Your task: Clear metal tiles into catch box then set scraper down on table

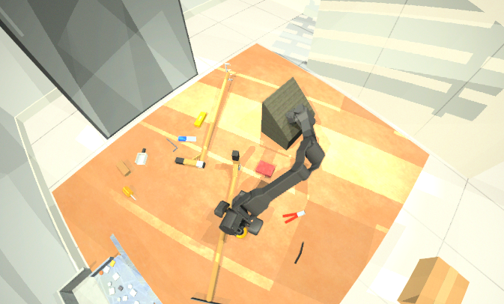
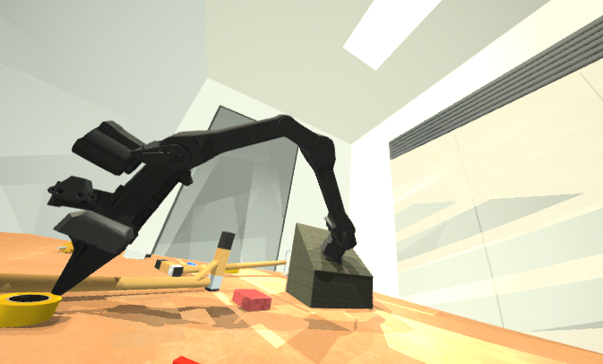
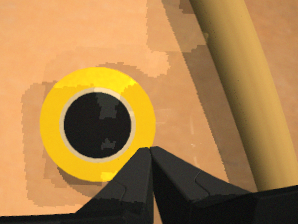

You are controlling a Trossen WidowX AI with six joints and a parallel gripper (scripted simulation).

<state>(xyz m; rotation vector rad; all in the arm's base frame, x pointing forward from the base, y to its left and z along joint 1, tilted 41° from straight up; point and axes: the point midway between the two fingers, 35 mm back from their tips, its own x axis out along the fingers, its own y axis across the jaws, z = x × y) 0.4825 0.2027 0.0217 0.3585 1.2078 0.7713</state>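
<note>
The yellow tape roll is 1 cm ahead of my gripper tip, 3 cm to the left of it and 1 cm below it. From my gripper tip the other things lie so: red clip (21 cm behind, 13 cm to the left, 2 cm below); then long scraper (4 cm ahead, 3 cm to the right, 4 cm above); then black strip (11 cm behind, 25 cm to the left, 2 cm below).
</note>
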